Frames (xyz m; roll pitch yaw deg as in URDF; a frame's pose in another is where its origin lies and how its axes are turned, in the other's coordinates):
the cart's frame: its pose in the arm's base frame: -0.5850 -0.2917 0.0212 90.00 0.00 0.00
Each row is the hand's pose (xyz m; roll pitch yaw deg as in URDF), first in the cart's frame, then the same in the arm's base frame.
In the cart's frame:
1: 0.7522 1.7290 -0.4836 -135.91 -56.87 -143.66
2: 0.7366 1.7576 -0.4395 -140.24 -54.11 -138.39
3: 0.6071 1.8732 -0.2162 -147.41 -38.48 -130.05
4: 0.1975 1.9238 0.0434 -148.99 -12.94 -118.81
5: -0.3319 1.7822 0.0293 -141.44 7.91 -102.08
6: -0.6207 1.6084 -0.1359 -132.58 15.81 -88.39
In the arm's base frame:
1: 0.1672 0.1919 1.7502 165.73 18.90 -117.73
2: 0.1516 0.1478 1.7788 165.50 22.91 -118.41
3: 0.0221 -0.0755 1.8944 159.10 36.82 -128.99
4: -0.3875 -0.3351 1.9450 143.16 58.65 -154.51
5: -0.9169 -0.3210 1.8034 95.82 75.59 146.42
6: -1.2057 -0.1558 1.6296 41.53 74.11 84.33

